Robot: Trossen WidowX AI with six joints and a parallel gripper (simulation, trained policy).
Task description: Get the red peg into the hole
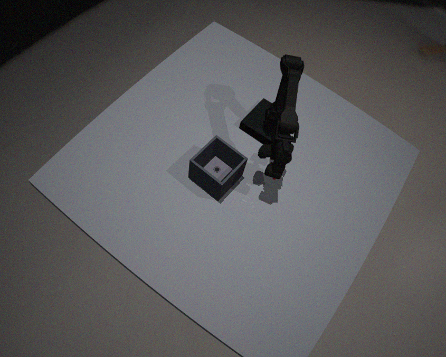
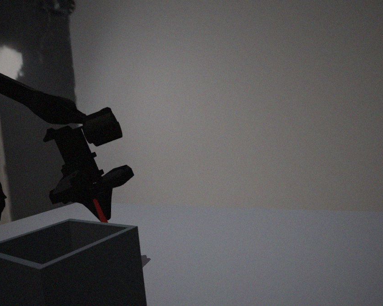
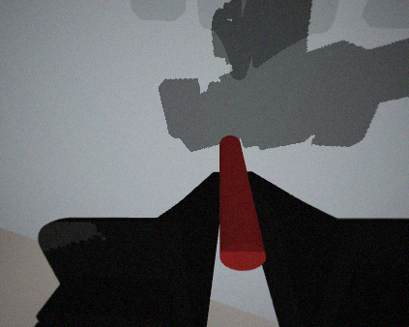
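My gripper tip is now 19 cm to the left of the light plate, 15 cm short of it and 5 cm above it. The rest, counted from my gripper tip: red peg (1 cm to the right, 1 cm above).
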